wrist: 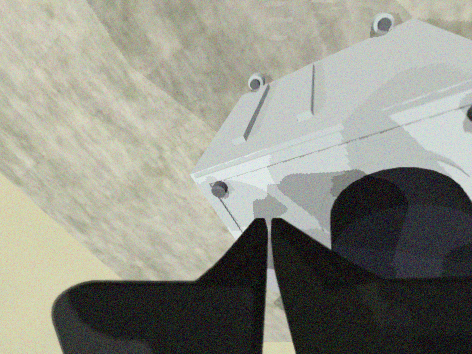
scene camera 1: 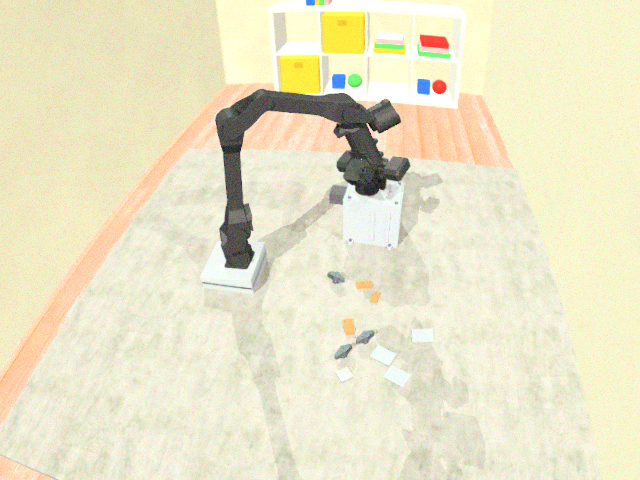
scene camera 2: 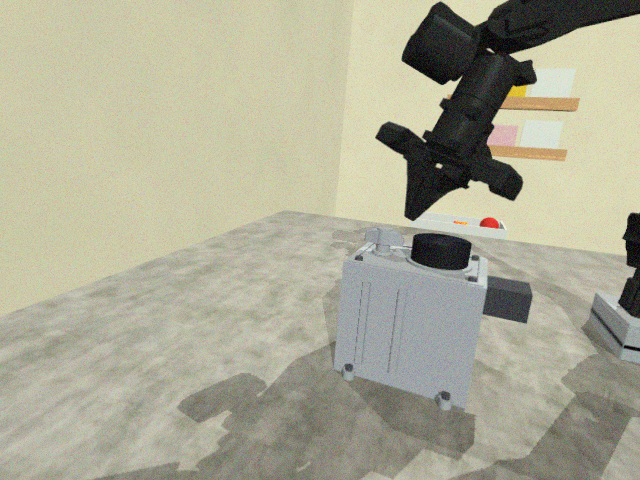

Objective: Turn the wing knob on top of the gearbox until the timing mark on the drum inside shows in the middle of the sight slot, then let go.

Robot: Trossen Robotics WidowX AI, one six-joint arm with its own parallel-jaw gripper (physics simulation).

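Pixels of known places: gripper, fingertip midpoint: (wrist: 267, 228) (scene camera 1: 383, 188) (scene camera 2: 408, 219); arm's base, link origin: (scene camera 1: 239, 259).
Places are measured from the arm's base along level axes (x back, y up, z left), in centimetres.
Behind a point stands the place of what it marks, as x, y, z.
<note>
The pale grey gearbox (scene camera 1: 371, 219) {-31.1, 4.1, 16.4} (scene camera 2: 413, 330) {-30.2, 2.6, 28.9} (wrist: 287, 117) {-32.6, 5.7, 16.8} stands upright on the mat. Its light grey wing knob (scene camera 2: 383, 239) {-35.5, 10.8, 23.6} rises from the top, beside a wide black round cap (scene camera 2: 440, 251) {-28.8, 11.1, 26.1} (wrist: 415, 215) {-28.2, 11.6, 20.3}. My gripper (scene camera 2: 412, 217) {-33.6, 12.7, 18.4} (wrist: 267, 228) {-33.6, 12.7, 18.4} is shut, its fingertips nearly together with nothing seen between them. In scene camera 2 the tips show above the gearbox top, apart from the knob. The fingers cover the knob's area in the wrist view, and the arm hides it in scene camera 1. I cannot make out the sight slot or timing mark.
A dark block (scene camera 1: 338, 194) {-21.6, 7.8, 21.0} (scene camera 2: 507, 299) {-21.4, 6.8, 25.3} sticks out from the gearbox's side. The arm's white base (scene camera 1: 232, 273) {0.2, -0.1, -5.0} stands on the mat (scene camera 1: 155, 361) {11.2, -4.8, -31.9}. Orange pieces (scene camera 1: 363, 284) {-31.4, -4.2, 1.0}, dark grey pieces (scene camera 1: 336, 277) {-24.7, -2.4, 0.6} and pale flat pieces (scene camera 1: 422, 335) {-47.0, -4.6, -12.4} lie in front of the gearbox.
</note>
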